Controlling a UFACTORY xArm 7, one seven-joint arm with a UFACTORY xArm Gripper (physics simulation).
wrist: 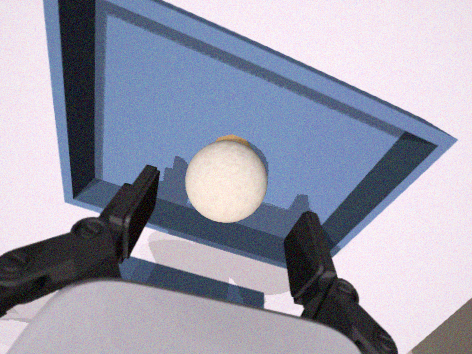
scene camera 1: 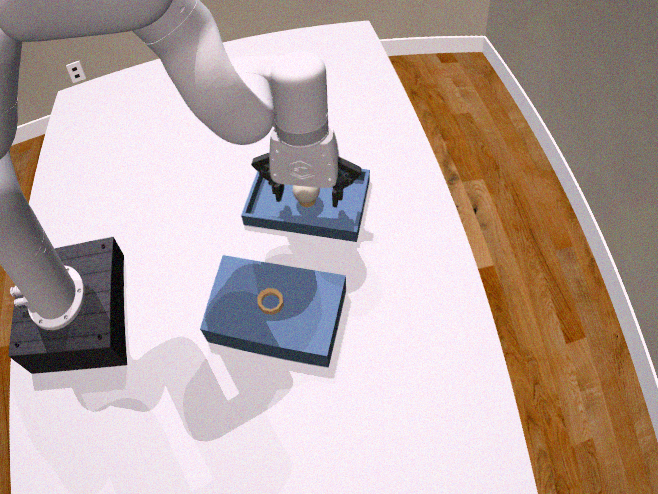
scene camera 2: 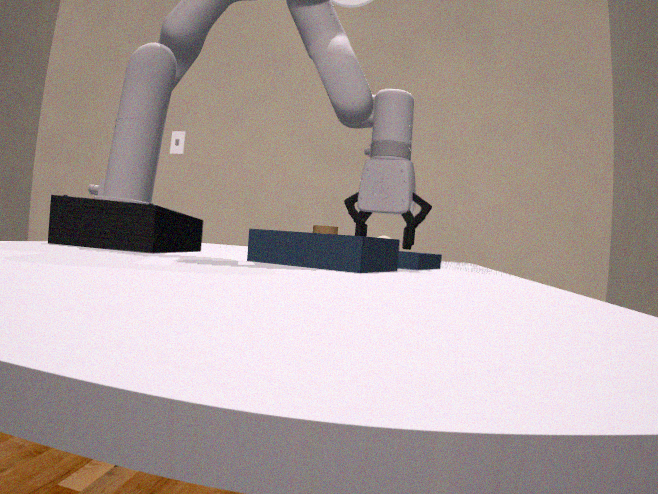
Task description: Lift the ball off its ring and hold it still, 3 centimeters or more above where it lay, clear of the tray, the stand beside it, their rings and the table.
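Pixels of known places: gripper, fingertip midpoint: (wrist: 228, 207) (scene camera 1: 308, 197); arm's base, origin of the base link: (scene camera 1: 56, 298) (scene camera 2: 125, 207).
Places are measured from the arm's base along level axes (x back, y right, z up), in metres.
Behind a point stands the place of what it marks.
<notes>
The cream ball (scene camera 1: 306, 193) {y -0.110, x -0.464, z -0.028 m} (scene camera 2: 383, 237) {y -0.118, x -0.465, z -0.022 m} (wrist: 226, 181) {y -0.141, x -0.470, z -0.023 m} sits on its orange ring (scene camera 1: 307, 204) (wrist: 231, 137) {y -0.142, x -0.468, z -0.066 m} inside the blue tray (scene camera 1: 297, 227) {y -0.069, x -0.439, z -0.057 m} (scene camera 2: 425, 261) {y -0.064, x -0.542, z -0.059 m} (wrist: 60, 100) {y -0.175, x -0.388, z -0.046 m}. My gripper (scene camera 1: 307, 200) {y -0.110, x -0.466, z -0.040 m} (scene camera 2: 384, 240) {y -0.110, x -0.466, z -0.040 m} (wrist: 228, 207) {y -0.110, x -0.466, z -0.040 m} points down, open and empty. One finger stands on each side of the ball, with a gap to it on both sides in the wrist view. In the scene camera 2 view the right fingertip reaches lower than the ball's top. The palm hides the ball's top in the scene camera 1 view; the stand hides its lower part in the scene camera 2 view.
The blue stand (scene camera 1: 318, 335) {y 0.136, x -0.429, z -0.025 m} (scene camera 2: 302, 249) {y 0.132, x -0.350, z -0.049 m} (wrist: 195, 284) {y 0.019, x -0.417, z -0.062 m}, with an empty orange ring (scene camera 1: 260, 301) {y 0.070, x -0.360, z -0.016 m} (scene camera 2: 325, 229) {y 0.089, x -0.376, z -0.018 m} on top, stands beside the tray. The arm's black base (scene camera 1: 93, 287) {y -0.008, x -0.081, z -0.004 m} (scene camera 2: 100, 223) {y 0.105, x -0.007, z -0.033 m} is at the left. The tray's raised walls surround the ball.
</notes>
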